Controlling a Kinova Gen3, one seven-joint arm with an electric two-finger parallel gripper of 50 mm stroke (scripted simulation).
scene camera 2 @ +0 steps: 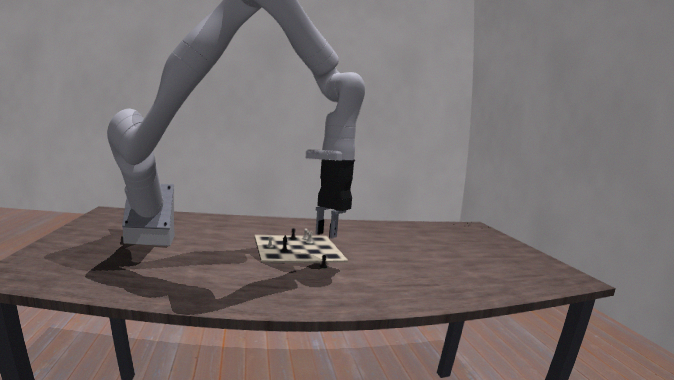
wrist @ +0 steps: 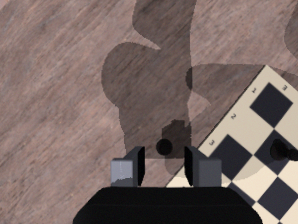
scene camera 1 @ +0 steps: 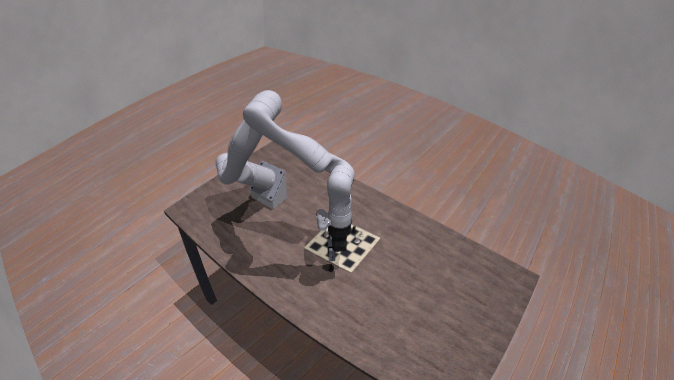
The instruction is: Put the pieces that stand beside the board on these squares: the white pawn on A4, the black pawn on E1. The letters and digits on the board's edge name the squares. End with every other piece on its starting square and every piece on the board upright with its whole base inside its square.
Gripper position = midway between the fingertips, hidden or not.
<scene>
In view: my gripper (scene camera 2: 326,235) and a chessboard (scene camera 2: 299,252).
The chessboard is seen too in scene camera 1 (scene camera 1: 348,260). My gripper also shows in the wrist view (wrist: 164,160).
</scene>
